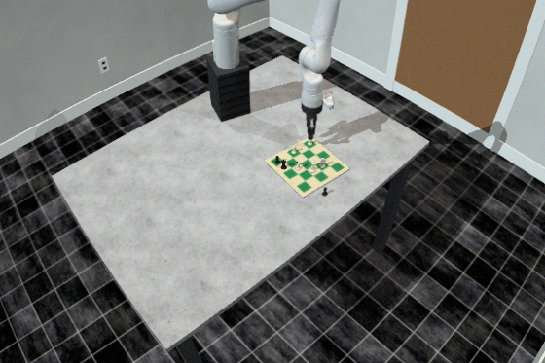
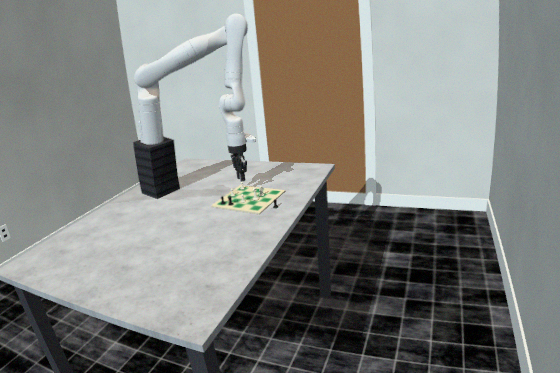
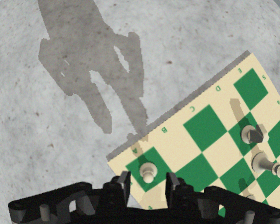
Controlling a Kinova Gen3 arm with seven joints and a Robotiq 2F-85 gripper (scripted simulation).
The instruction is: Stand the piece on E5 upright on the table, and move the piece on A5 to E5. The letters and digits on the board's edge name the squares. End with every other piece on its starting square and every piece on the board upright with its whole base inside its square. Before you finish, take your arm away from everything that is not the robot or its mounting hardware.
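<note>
Now: the cream chessboard 90 mm to the right of my hand, 60 mm below it and 60 mm ahead of it.
</note>
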